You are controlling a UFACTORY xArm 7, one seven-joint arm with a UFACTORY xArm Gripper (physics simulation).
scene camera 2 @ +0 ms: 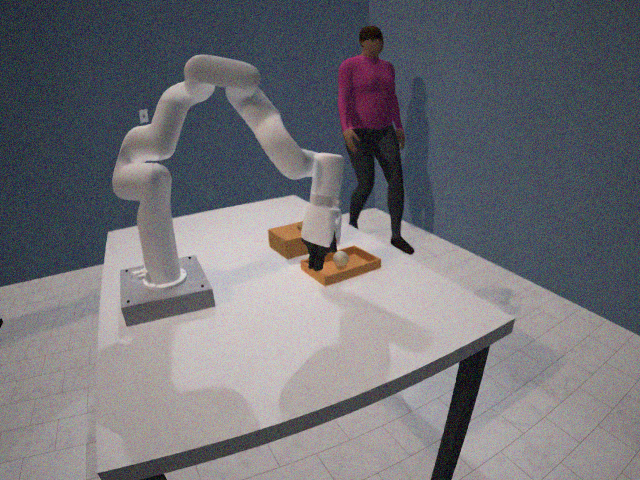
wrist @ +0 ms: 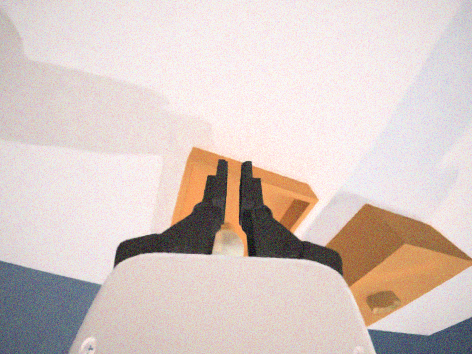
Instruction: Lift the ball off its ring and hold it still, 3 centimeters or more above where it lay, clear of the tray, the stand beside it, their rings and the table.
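Places are measured from the arm's base along level axes (x back, y right, z up), in metres.
Pixels of known places: gripper, between the fingertips: (scene camera 2: 315,269) (wrist: 234,173); arm's base, origin of its link: (scene camera 2: 165,280).
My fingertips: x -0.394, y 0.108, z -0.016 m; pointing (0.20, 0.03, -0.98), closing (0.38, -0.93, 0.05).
For each thing: its top centre in the pictures, then the offset to it from my fingertips. Level surfaces: height alone.
- pale ball, centre of its top: (wrist: 224,267) (scene camera 2: 340,251) dx -0.097, dy -0.035, dz +0.016 m
- orange tray, centre of its top: (wrist: 225,246) (scene camera 2: 340,259) dx -0.097, dy -0.035, dz -0.010 m
- dark ring-like shape, centre of its top: (wrist: 386,307) (scene camera 2: 302,225) dx -0.079, dy -0.250, dz +0.035 m
- white table, height of its surface: dz -0.038 m
The pale ball (scene camera 2: 340,258) (wrist: 229,243) is at the orange tray (scene camera 2: 353,273) (wrist: 287,182), beside the fingers on the side away from the arm's base in the scene view. In the wrist view it is partly hidden by the gripper's housing and shows behind the fingertips. My gripper (scene camera 2: 316,267) (wrist: 234,173) is shut, with a narrow gap and nothing between its fingertips, low at the tray's near-left part. The ball's ring cannot be made out. The orange stand (scene camera 2: 287,242) (wrist: 425,260) is beside the tray.
A dark ring-like shape (wrist: 383,301) shows on the stand's top. The white table (scene camera 2: 242,351) (wrist: 300,75) carries the arm's grey base (scene camera 2: 168,304) at the left. A person in a pink top (scene camera 2: 368,93) stands behind the table.
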